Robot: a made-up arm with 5 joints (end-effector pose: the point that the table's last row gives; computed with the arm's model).
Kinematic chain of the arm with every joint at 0, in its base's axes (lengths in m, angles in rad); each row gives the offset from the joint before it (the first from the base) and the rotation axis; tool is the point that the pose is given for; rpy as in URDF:
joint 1: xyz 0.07 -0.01 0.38 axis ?
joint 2: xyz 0 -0.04 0.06 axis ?
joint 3: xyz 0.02 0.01 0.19 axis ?
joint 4: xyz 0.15 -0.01 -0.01 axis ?
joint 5: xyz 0.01 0.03 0 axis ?
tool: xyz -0.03 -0.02 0 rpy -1.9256 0.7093 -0.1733
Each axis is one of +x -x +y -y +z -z.
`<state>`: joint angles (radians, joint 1 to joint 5).
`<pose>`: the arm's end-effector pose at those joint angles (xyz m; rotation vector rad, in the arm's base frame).
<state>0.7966 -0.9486 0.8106 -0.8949 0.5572</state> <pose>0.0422 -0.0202 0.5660 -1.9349 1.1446 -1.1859</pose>
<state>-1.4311 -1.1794 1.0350 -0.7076 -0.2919</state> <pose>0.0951 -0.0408 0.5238 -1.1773 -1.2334 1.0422</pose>
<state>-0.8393 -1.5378 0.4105 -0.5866 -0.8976</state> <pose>0.0216 -0.0976 0.5799 -0.6100 -1.6183 0.3660</pose>
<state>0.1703 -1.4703 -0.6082 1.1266 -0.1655</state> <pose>-0.1914 0.0048 0.5967 -1.6906 -0.0078 -0.3342</pose>
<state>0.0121 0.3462 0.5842 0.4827 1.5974</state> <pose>0.2514 -0.0217 0.5086 1.8653 -0.4641 -1.5192</pose>
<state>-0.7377 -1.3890 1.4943 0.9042 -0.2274</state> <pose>0.0531 -0.0652 0.4828 -1.7271 0.8666 1.9024</pose>
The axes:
joint 1: -z
joint 2: +y
joint 3: +y
joint 4: +y
joint 5: -x

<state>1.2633 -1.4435 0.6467 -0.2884 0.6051</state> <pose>0.0165 0.0709 0.5719 -1.7261 1.6775 -1.4909</pose>
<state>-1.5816 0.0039 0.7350 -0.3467 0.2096</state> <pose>0.0984 0.0983 0.5330 -2.4395 -0.8247 1.6829</pose>
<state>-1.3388 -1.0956 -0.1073 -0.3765 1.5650</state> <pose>0.0531 -0.1256 0.6609 -1.6983 -0.3009 -1.0142</pose>
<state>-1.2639 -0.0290 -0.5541 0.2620 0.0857</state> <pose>0.1365 0.1008 0.7001 -1.9142 -0.8150 1.0466</pose>
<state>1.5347 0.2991 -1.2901 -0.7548 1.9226</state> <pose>0.0723 -0.1606 0.7127 0.1344 -1.6679 1.4291</pose>
